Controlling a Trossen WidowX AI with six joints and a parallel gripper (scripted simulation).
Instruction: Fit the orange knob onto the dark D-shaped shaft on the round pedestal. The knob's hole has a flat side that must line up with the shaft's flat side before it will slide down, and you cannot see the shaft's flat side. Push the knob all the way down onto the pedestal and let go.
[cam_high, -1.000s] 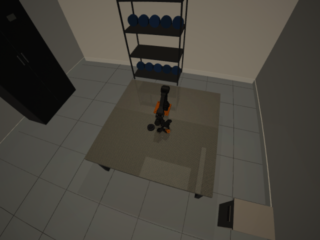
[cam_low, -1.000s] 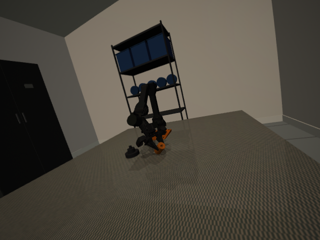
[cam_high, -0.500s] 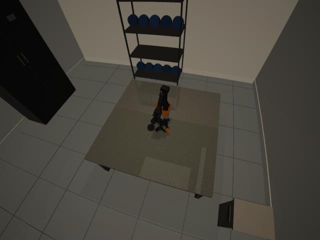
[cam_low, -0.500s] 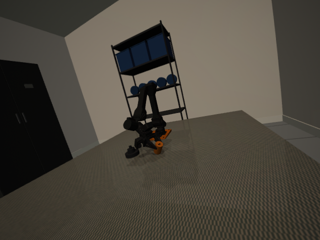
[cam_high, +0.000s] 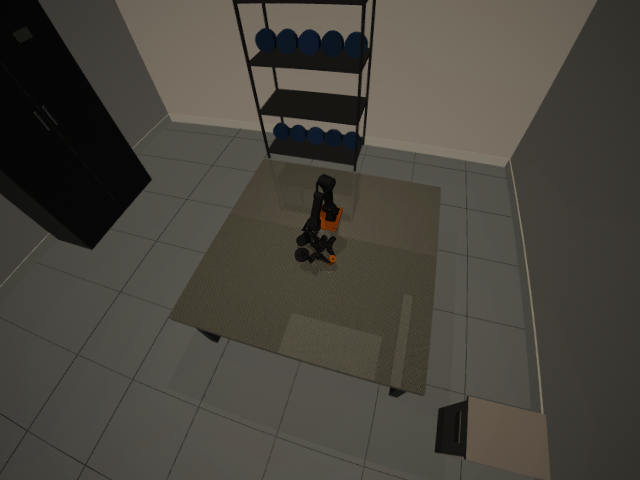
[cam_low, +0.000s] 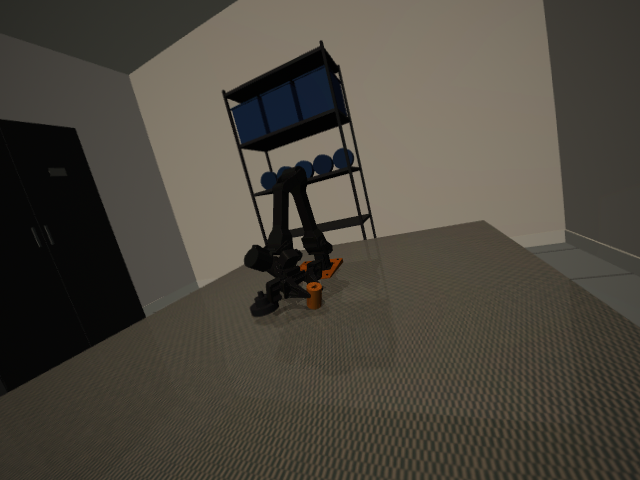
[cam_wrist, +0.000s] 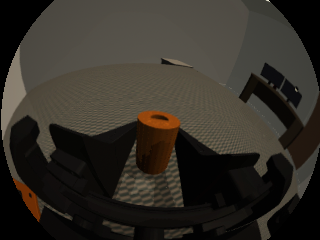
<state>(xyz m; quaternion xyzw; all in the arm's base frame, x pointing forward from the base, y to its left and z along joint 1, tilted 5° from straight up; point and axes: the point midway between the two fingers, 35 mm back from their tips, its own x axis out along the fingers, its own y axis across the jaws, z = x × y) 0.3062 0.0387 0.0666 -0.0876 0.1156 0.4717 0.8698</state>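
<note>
Now: the pedestal 18 cm to the right of my gripper tip, 3 cm behind it and 1 cm below it. The rest, counted from my gripper tip: orange knob 1 cm to the right, 1 cm below, 1 cm behind.
</note>
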